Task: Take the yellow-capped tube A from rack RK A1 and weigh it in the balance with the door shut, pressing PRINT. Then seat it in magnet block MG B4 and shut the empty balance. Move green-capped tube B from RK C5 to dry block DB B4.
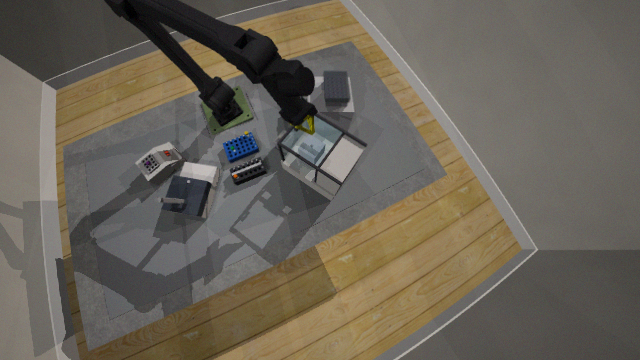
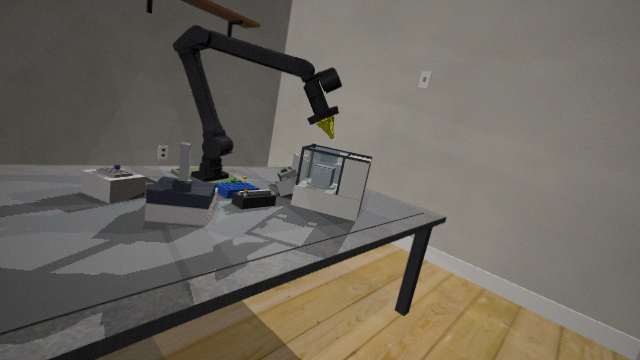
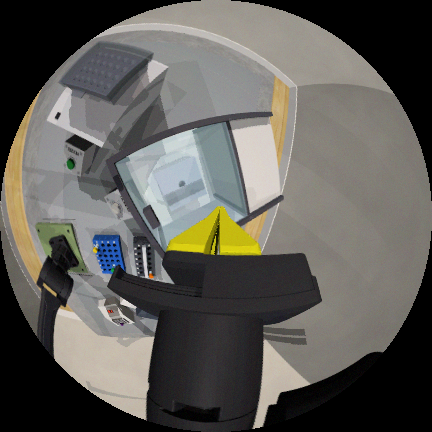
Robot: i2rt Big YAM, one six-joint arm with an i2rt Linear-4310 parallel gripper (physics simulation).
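Note:
My gripper (image 1: 312, 132) (image 2: 332, 137) (image 3: 219, 211) is shut and empty, with its yellow fingertips above the glass-topped balance (image 1: 345, 160) (image 2: 325, 200) (image 3: 257, 165). A pale block with a dark hole (image 3: 181, 184) shows through the glass. The blue rack (image 1: 241, 147) (image 2: 234, 189) (image 3: 108, 254) holds the yellow-capped tube (image 1: 246, 133) (image 2: 245, 178) (image 3: 95, 249) near one corner and the green-capped tube (image 1: 232, 148) (image 2: 233, 181) (image 3: 114, 270). The black magnet block (image 1: 248, 176) (image 2: 254, 201) stands beside the rack and carries an orange cap. The balance door's exact position is hard to tell.
A dark grey welled block (image 1: 336, 87) (image 3: 107, 70) sits on a white base. A box with a green button (image 3: 79, 155) and a small box with a round knob (image 3: 117, 205) stand near the balance. A dark-lidded box (image 1: 187, 195) (image 2: 180, 197) and a keypad device (image 1: 159, 161) (image 2: 112, 184) stand left.

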